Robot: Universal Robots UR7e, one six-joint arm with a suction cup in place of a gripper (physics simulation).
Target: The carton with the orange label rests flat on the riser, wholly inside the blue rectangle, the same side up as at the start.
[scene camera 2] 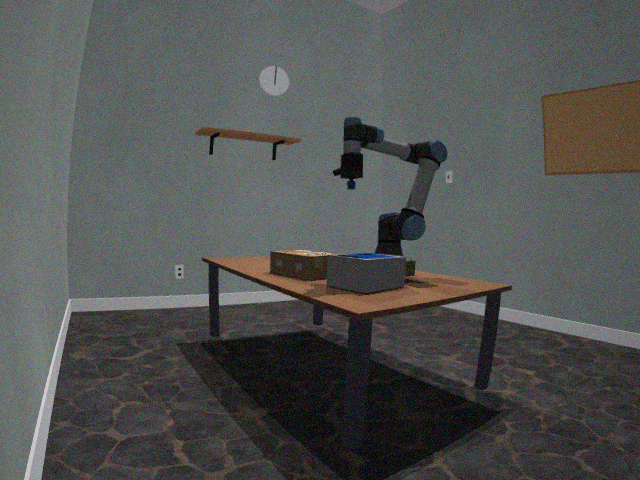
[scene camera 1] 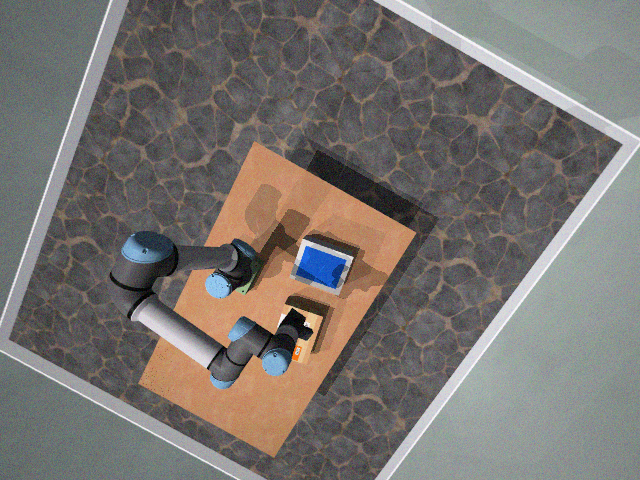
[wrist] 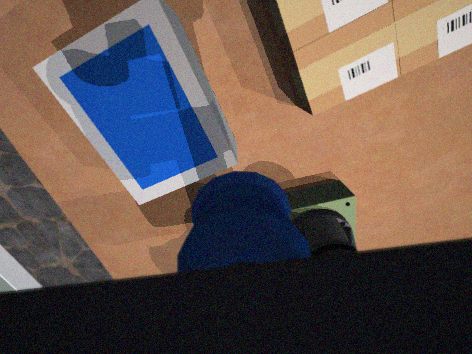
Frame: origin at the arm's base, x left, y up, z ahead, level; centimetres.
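Seen in the pictures: hand at its tool point: point(scene camera 2: 351, 188) point(wrist: 241, 216); arm's base at its link origin: point(wrist: 315, 235).
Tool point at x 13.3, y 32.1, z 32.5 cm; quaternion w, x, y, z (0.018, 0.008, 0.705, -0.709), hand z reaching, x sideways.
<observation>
Pixels of each thing's top centre, then the offset from my tool point to it. Level surfaces: height alone.
- carton with the orange label, top centre: point(scene camera 2: 287, 252) point(scene camera 1: 301, 350) dx -27.9, dy -29.2, dz +15.9 cm
- grey riser at its top centre: point(wrist: 145, 120) point(scene camera 2: 367, 255) point(scene camera 1: 320, 267) dx +14.0, dy -27.1, dz +0.1 cm
- blue rectangle at its top centre: point(wrist: 145, 120) point(scene camera 2: 367, 255) point(scene camera 1: 320, 267) dx +14.0, dy -27.1, dz +0.1 cm
- wooden table at its surface level: dy -39.1 cm
The carton with the orange label point(scene camera 1: 297, 353) is part of a tight block of tan cartons point(scene camera 2: 298, 266) point(wrist: 325, 82) on the table. It is at the block's lower end in scene camera 1; its orange label does not show in the wrist view. The grey riser point(scene camera 1: 349, 258) point(scene camera 2: 361, 273) point(wrist: 94, 135) stands apart from the block. The blue rectangle point(scene camera 1: 322, 266) point(scene camera 2: 367, 255) point(wrist: 120, 100) on its top carries no carton. My suction cup point(scene camera 2: 351, 184) point(wrist: 241, 200) is open and empty, high above the table. In scene camera 1 my wrist hides it and part of the block.
A small green box point(scene camera 1: 248, 285) point(scene camera 2: 410, 267) point(wrist: 341, 205) stands by the arm's base, partly hidden. The wooden table point(scene camera 1: 248, 408) point(scene camera 2: 434, 297) bears all of these. A wall shelf point(scene camera 2: 248, 135) and a clock point(scene camera 2: 273, 80) are on the wall behind.
</observation>
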